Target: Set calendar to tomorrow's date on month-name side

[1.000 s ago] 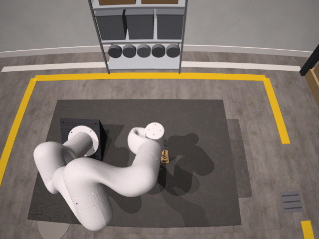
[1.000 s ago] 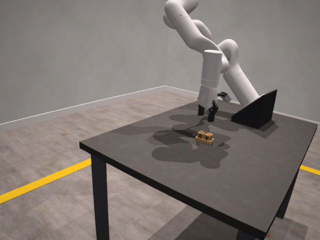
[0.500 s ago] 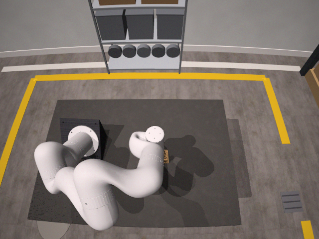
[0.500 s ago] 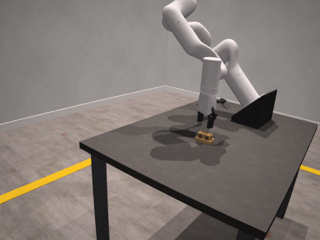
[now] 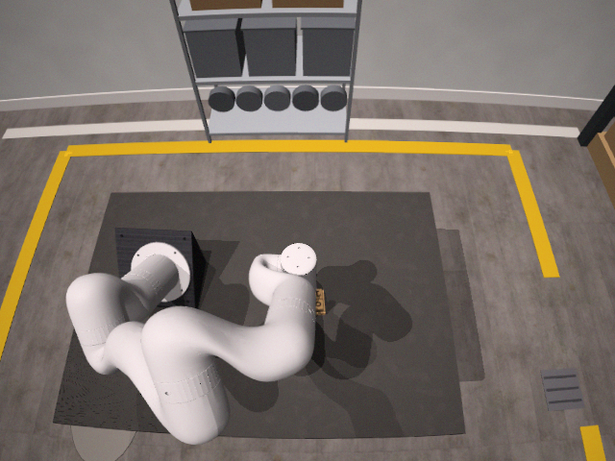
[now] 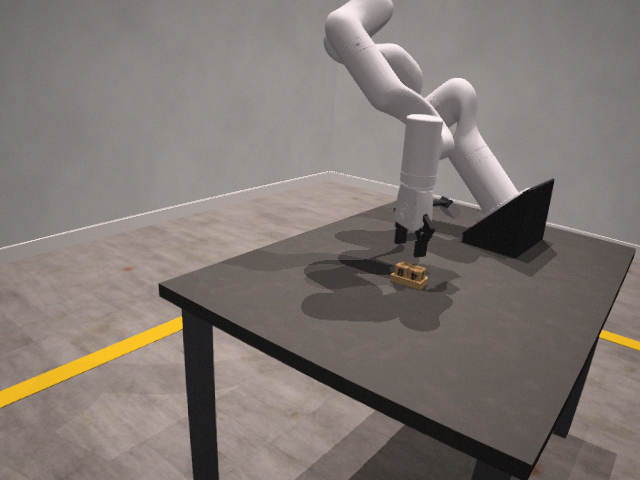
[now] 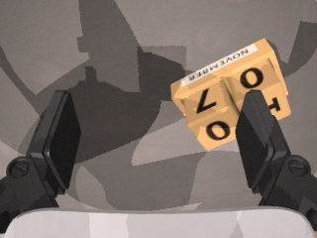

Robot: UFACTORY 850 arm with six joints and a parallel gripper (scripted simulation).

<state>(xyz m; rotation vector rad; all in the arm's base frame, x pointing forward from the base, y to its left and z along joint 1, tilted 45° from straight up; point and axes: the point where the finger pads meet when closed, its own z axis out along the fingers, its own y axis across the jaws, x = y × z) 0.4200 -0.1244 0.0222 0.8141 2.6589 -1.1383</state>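
Now: the calendar cube 50 mm ahead of my hand, 40 mm below it and 10 mm to the left of it. Also, from my hand: wooden tray: 60 mm below, 50 mm ahead, 30 mm to the left.
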